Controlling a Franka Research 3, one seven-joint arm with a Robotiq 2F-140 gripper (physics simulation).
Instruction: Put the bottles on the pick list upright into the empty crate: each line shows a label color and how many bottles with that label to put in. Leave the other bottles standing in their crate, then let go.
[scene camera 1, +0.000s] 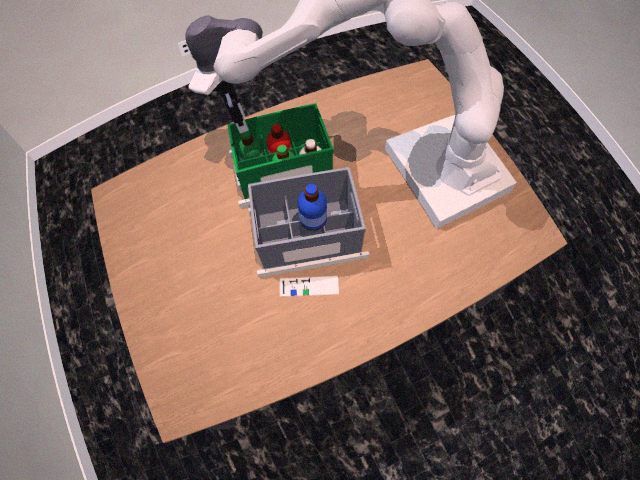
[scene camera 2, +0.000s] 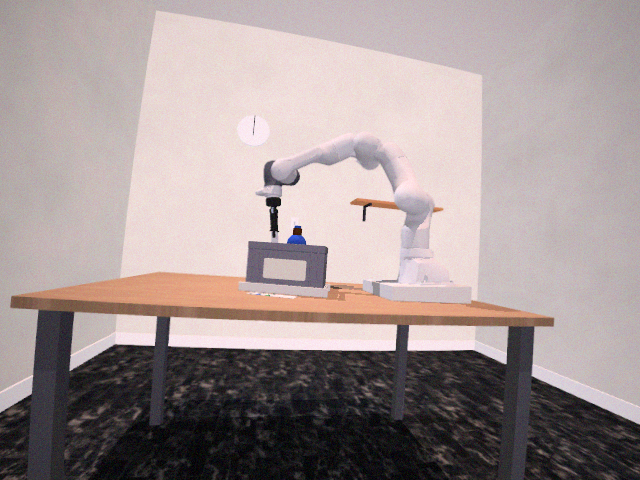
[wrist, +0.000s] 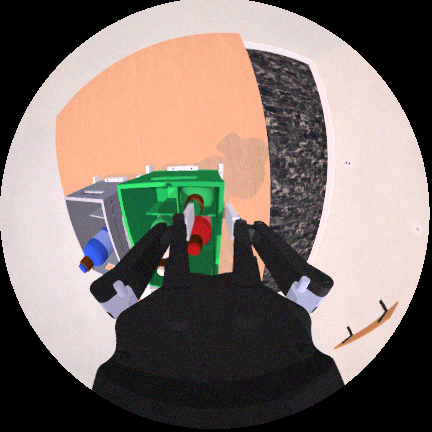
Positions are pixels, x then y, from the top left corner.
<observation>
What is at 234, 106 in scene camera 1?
The gripper.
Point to a green bottle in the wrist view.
At 201, 196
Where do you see the gripper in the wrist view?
209, 211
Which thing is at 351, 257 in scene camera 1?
A white strip.
</observation>
